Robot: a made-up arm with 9 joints. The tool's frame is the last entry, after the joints.
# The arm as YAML. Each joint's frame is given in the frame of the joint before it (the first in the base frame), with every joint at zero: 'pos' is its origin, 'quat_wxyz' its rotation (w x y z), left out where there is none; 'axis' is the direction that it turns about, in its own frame. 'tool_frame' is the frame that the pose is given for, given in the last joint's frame.
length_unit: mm
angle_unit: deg
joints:
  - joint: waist
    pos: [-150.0, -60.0, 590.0]
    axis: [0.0, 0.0, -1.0]
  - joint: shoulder
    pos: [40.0, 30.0, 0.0]
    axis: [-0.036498, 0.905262, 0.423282]
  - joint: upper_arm
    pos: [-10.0, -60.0, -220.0]
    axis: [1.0, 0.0, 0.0]
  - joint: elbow
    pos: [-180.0, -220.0, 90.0]
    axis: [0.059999, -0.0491, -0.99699]
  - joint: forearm
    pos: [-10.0, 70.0, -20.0]
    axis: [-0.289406, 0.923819, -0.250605]
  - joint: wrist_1
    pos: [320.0, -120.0, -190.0]
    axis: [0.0, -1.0, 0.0]
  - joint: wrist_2
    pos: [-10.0, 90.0, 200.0]
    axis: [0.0, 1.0, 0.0]
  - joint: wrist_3
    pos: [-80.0, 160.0, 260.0]
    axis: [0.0, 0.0, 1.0]
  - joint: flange
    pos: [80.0, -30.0, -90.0]
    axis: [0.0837, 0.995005, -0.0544]
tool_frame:
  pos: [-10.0, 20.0, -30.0]
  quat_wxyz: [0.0, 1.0, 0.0, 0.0]
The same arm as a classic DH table. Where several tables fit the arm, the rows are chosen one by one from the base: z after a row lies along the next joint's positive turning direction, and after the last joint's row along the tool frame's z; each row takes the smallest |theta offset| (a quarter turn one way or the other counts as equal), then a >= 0, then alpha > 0; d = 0 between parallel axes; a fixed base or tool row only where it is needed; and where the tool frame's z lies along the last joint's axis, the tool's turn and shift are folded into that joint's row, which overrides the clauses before.
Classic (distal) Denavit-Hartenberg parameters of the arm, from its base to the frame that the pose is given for. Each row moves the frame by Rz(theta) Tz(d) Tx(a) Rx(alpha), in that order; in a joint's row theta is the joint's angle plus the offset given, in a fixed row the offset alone. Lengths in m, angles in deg.
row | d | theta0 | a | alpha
base (fixed) | 0 | 21.8 | -0.1616 | 180
waist | -0.5767 | 19.49 | 0.0412 | 115.04
shoulder | -0.1163 | 89.02 | 0.1739 | 92.09
upper_arm | -0.1906 | 62.12 | -0.2242 | 86.56
elbow | -0.0768 | 72.15 | 0.0113 | 79.21
forearm | -0.2349 | 53.83 | 0.3531 | -157.49
wrist_1 | 0 | -38.03 | -0.2002 | 180
wrist_2 | 0.4136 | -87.14 | -0.08 | 90
wrist_3 | 0.1687 | -4.81 | 0.0822 | -93.12
flange | -0.0041 | 0 | -0.0116 | -86.88
tool (fixed) | 0.029 | -4.81 | 0 | 0

